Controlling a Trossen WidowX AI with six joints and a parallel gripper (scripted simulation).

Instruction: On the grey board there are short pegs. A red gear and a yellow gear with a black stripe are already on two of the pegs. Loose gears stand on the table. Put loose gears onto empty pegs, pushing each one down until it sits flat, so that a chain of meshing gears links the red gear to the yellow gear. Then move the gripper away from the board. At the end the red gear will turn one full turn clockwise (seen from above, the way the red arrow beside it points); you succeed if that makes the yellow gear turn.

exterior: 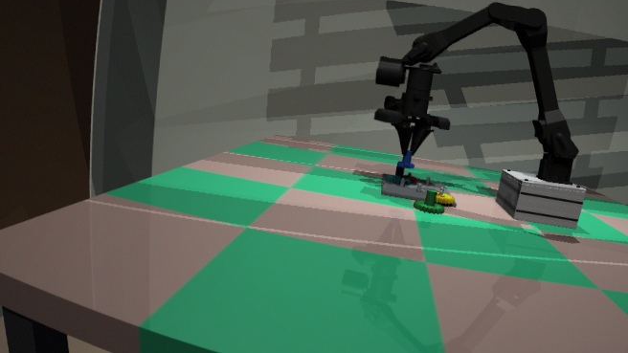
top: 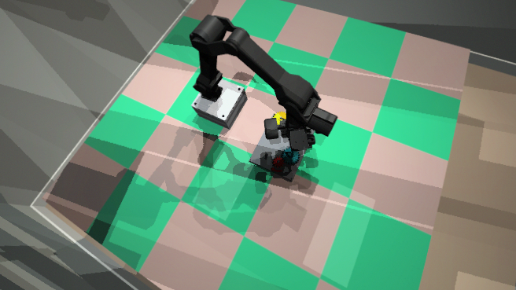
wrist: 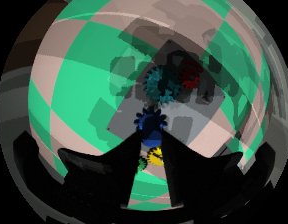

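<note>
My gripper tip is now 10 mm above the blue gear. Round my gripper tip: yellow gear: 80 mm behind, 80 mm to the left, 70 mm below; red gear: 30 mm behind, 90 mm to the right, 70 mm below; teal gear: 50 mm to the right, 60 mm below.
</note>
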